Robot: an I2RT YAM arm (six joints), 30 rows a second.
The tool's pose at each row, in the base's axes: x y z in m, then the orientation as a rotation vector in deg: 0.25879 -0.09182 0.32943 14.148 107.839 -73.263; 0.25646 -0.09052 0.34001 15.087 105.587 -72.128; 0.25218 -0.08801 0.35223 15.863 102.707 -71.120; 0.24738 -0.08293 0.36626 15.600 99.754 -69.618; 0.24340 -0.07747 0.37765 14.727 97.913 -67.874; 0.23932 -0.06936 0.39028 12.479 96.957 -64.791; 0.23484 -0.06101 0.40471 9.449 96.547 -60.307; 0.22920 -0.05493 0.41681 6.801 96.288 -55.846; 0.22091 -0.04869 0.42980 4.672 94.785 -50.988; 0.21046 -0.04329 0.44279 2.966 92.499 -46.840; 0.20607 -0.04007 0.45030 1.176 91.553 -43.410
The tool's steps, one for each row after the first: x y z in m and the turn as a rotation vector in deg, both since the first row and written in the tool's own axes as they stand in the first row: -0.00648 -0.00792 -0.00379 0.378 -1.582 2.006; -0.01322 -0.01750 -0.00985 1.017 -3.689 4.102; -0.02164 -0.02742 -0.01859 1.022 -6.460 5.917; -0.02878 -0.03490 -0.02686 0.251 -8.715 7.087; -0.03748 -0.04205 -0.03759 -2.231 -11.232 7.844; -0.04728 -0.05055 -0.04898 -6.177 -13.941 8.640; -0.05405 -0.05917 -0.05873 -10.088 -16.260 9.522; -0.05981 -0.06982 -0.07012 -13.720 -19.344 11.360; -0.06396 -0.08209 -0.08193 -16.497 -22.704 13.359; -0.06743 -0.08820 -0.08798 -19.305 -24.842 14.362
